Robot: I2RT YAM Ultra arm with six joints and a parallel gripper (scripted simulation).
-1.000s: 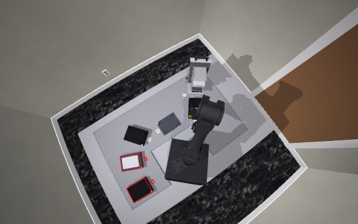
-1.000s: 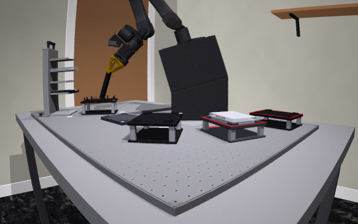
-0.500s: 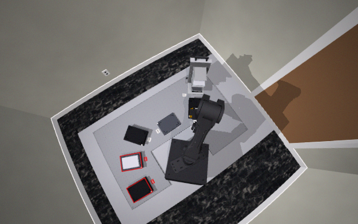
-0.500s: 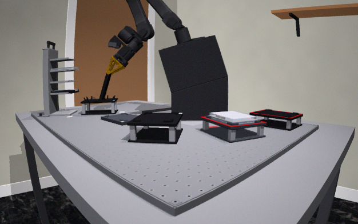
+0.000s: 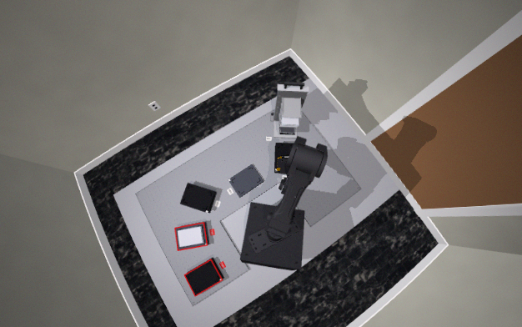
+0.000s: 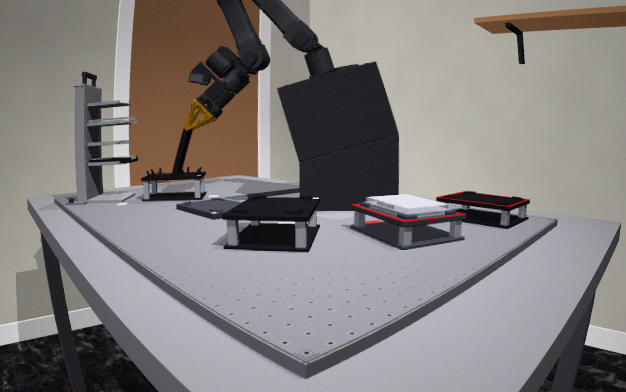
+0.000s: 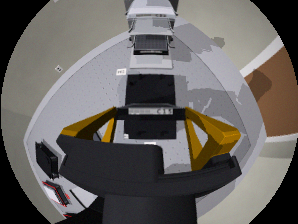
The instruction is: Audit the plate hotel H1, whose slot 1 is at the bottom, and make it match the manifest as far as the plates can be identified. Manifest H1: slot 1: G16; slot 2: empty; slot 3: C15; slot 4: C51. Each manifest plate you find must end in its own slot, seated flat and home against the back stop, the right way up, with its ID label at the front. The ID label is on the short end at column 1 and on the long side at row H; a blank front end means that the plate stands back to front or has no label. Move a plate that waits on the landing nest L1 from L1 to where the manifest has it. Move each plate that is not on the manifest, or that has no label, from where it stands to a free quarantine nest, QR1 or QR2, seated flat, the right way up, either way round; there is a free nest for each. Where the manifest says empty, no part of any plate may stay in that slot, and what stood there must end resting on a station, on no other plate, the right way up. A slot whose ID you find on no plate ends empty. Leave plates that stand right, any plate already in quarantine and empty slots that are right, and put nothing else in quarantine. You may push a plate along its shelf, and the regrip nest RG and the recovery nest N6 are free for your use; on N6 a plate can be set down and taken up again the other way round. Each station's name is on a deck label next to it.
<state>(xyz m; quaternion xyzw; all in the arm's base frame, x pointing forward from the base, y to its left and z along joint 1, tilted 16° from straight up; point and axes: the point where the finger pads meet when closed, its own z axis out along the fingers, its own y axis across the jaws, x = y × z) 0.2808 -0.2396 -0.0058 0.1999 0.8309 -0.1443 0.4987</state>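
Now: the pinned nest 13 cm below my hand, 4 cm ahead of it and 2 cm to the right of it. Also, from my hand: hotel foot (22 cm ahead, 18 cm below, 12 cm to the right); then H1 deck label (20 cm ahead, 18 cm below); then grey plate hotel H1 (26 cm ahead, 15 cm to the right, 3 cm below).
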